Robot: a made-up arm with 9 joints.
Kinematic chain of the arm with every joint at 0, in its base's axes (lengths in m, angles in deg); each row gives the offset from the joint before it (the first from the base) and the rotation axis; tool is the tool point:
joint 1: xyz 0 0 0.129 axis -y
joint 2: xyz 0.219 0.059 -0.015 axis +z
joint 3: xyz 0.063 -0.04 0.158 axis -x
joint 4: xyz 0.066 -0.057 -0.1 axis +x
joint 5: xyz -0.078 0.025 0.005 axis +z
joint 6: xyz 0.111 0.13 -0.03 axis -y
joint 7: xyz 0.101 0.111 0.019 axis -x
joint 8: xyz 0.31 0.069 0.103 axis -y
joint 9: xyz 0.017 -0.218 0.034 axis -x
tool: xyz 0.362 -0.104 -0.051
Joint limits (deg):
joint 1: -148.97..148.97
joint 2: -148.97..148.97
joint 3: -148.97..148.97
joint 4: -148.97..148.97
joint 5: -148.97..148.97
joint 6: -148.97..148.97
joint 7: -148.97..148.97
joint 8: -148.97..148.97
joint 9: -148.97..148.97
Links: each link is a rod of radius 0.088 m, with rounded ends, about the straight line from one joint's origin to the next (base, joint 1, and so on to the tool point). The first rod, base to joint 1, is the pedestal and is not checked.
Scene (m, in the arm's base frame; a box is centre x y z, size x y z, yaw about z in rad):
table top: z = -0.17
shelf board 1: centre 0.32 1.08 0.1 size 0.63 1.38 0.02 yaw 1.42
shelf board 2: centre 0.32 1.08 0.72 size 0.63 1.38 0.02 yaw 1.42
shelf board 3: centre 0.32 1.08 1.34 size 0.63 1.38 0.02 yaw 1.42
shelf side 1: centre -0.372 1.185 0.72 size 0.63 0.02 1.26 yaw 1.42
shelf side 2: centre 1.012 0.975 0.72 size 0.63 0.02 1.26 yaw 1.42
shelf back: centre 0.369 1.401 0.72 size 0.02 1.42 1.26 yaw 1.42
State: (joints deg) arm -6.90 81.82 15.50 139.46 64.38 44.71 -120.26 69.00 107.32
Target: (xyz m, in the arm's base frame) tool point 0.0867 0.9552 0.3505
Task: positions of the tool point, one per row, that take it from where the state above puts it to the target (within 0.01 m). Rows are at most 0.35 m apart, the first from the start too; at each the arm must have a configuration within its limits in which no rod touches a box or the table.
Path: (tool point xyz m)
1: 0.6368 0.6843 0.5575
2: 0.3929 0.8741 0.4828
3: 0.0867 0.9552 0.3506

